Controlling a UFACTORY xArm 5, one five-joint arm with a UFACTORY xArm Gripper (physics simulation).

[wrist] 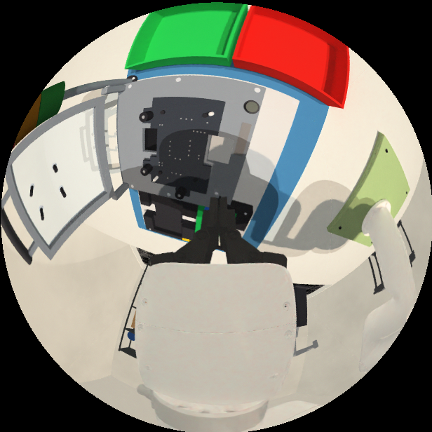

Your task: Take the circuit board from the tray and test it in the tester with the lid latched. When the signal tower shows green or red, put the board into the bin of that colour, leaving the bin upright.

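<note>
There is a board nest that I can see, and a lid, and my own gripper as well.
</note>
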